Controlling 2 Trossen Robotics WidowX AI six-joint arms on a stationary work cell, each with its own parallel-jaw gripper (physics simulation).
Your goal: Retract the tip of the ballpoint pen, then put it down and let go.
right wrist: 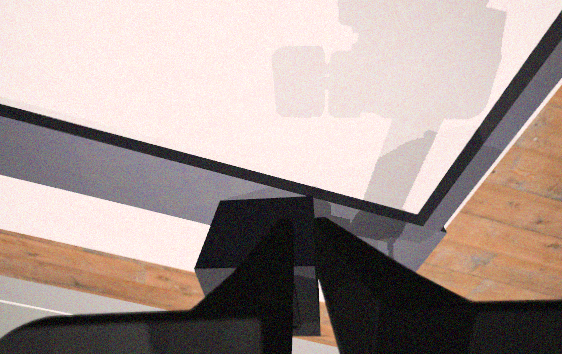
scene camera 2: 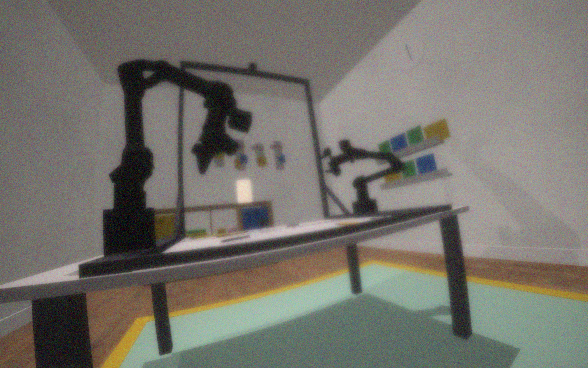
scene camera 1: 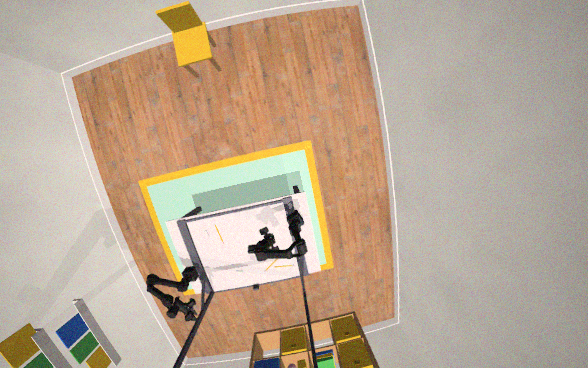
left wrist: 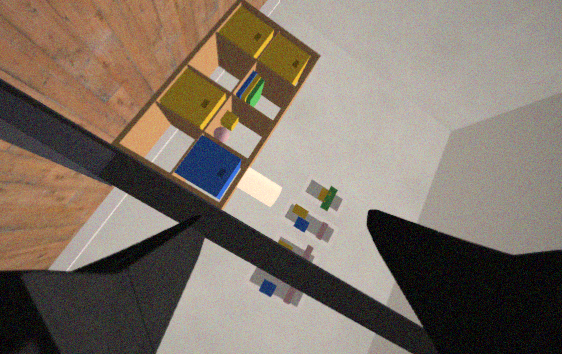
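Where they show: left gripper, between the fingertips: (scene camera 2: 321, 166) (scene camera 1: 197, 317) (left wrist: 286, 220); right gripper, between the fingertips: (right wrist: 302, 230) (scene camera 2: 201, 174) (scene camera 1: 272, 234); left arm's base, origin of its link: (scene camera 1: 188, 277); right arm's base, origin of its link: (scene camera 1: 295, 222).
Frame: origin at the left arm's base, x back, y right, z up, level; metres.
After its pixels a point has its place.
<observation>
The ballpoint pen cannot be made out for certain. A thin dark streak (scene camera 2: 235, 238) @[x -0.746, y -0.210, z -0.082 m] lies on the white table top (scene camera 2: 200, 243) @[x -0.858, y -0.170, z -0.087 m] in scene camera 2, too blurred to name. My right gripper (scene camera 1: 251, 249) (scene camera 2: 202, 169) @[x -0.833, y -0.319, z 0.110 m] (right wrist: 302, 230) @[x -0.833, y -0.319, z 0.110 m] is raised above the table's right part. Its fingertips are almost together, with a narrow gap and no pen visible between them. My left gripper (scene camera 1: 194, 310) @[x -0.136, y 0.191, z 0.259 m] (scene camera 2: 330, 161) @[x -0.136, y 0.191, z 0.259 m] (left wrist: 286, 220) @[x -0.136, y 0.191, z 0.259 m] is wide open and empty, out beyond the table's lower left corner in scene camera 1.
A dark frame bar (left wrist: 260, 246) @[x -0.115, y 0.231, z 0.262 m] crosses the left wrist view close to the left fingers. The right arm's black base block (right wrist: 260, 225) @[x -0.963, y -0.320, z -0.025 m] stands at the table edge behind the right fingers. Thin orange lines (scene camera 1: 219, 233) @[x -0.359, y -0.320, z -0.088 m] mark the table top. A cube shelf (left wrist: 270, 131) stands beyond the table.
</observation>
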